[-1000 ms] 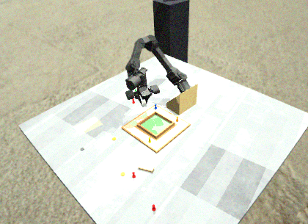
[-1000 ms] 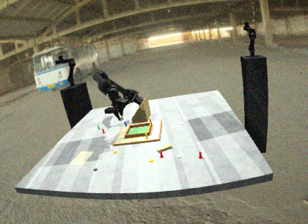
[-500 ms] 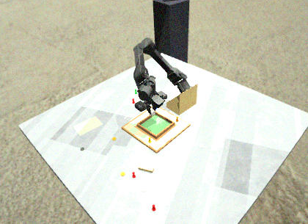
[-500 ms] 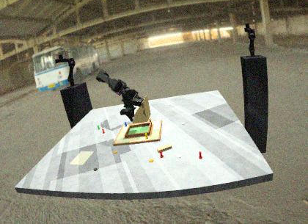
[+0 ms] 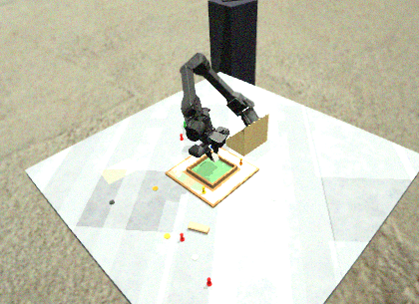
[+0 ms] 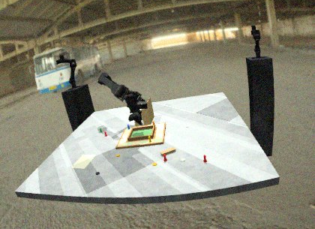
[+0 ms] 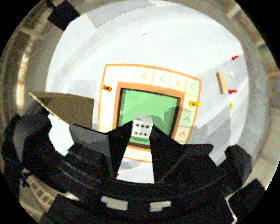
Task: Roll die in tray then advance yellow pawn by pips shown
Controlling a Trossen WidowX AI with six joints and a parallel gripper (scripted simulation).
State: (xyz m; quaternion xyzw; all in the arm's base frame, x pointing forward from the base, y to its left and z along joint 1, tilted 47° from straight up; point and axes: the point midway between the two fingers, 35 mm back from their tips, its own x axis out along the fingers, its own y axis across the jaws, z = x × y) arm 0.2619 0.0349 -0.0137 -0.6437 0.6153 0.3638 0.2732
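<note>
Now: the yellow pawn 110 mm ahead of my gripper tip, 70 mm to the left of it and 50 mm below it. The rest, counted from my gripper tip: green tray: 10 mm ahead, 10 mm to the right, 70 mm below; orange pawn: 110 mm behind, 40 mm to the left, 50 mm below; white die: right at my gripper tip.
</note>
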